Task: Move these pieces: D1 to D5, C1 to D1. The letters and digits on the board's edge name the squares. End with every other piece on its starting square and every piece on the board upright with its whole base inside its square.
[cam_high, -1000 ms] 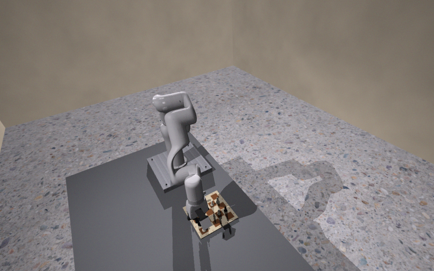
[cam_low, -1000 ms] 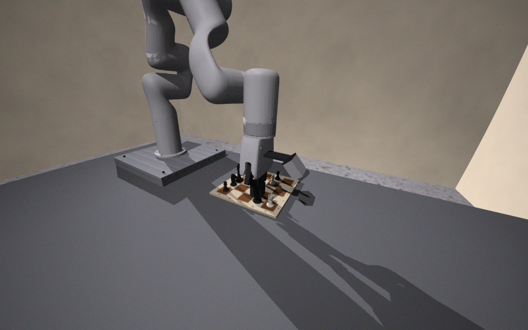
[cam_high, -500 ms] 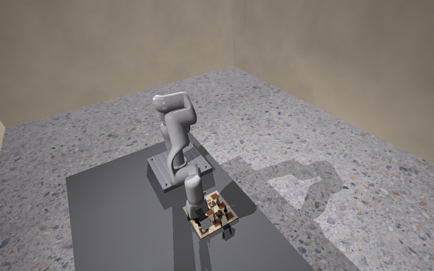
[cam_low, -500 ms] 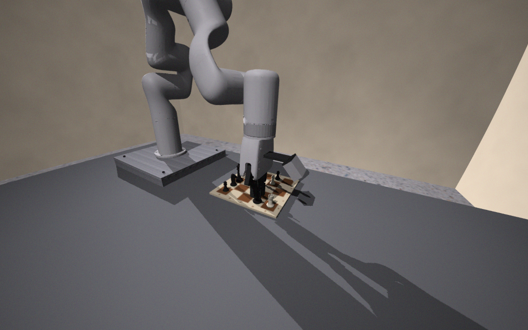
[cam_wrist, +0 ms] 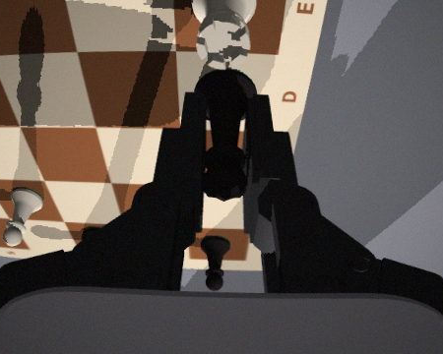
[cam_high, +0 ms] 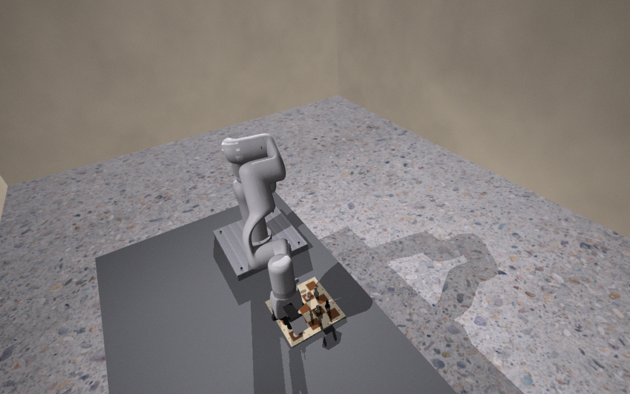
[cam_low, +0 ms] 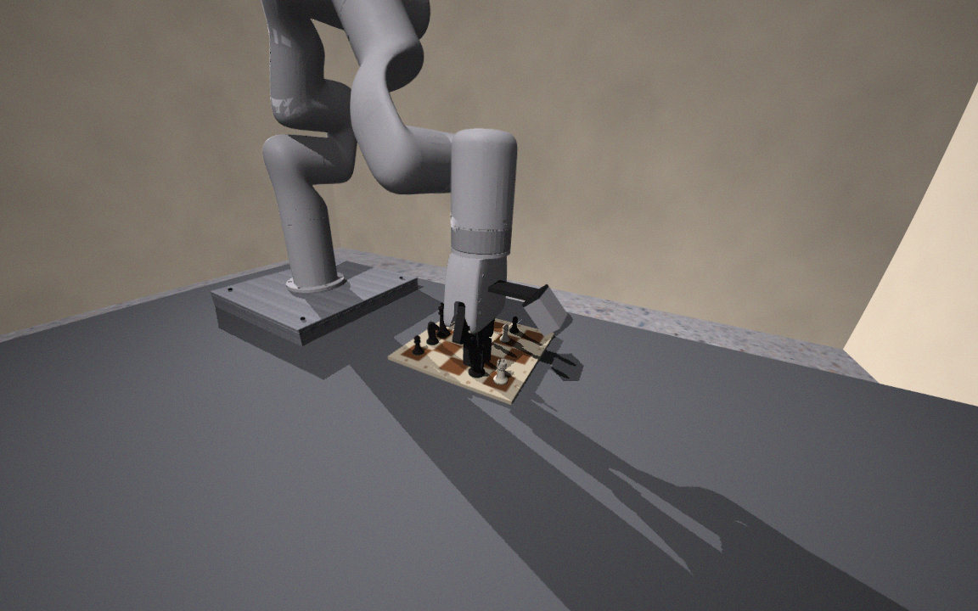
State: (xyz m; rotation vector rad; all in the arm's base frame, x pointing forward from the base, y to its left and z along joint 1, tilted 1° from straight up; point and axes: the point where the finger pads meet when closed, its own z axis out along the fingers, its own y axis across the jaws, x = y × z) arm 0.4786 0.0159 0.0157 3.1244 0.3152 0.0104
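My gripper is now 4 cm short of the white piece, 2 cm above it and 1 cm to the right of it. The rest, counted from my hand: chessboard: 7 cm to the left, 5 cm behind, 4 cm below.
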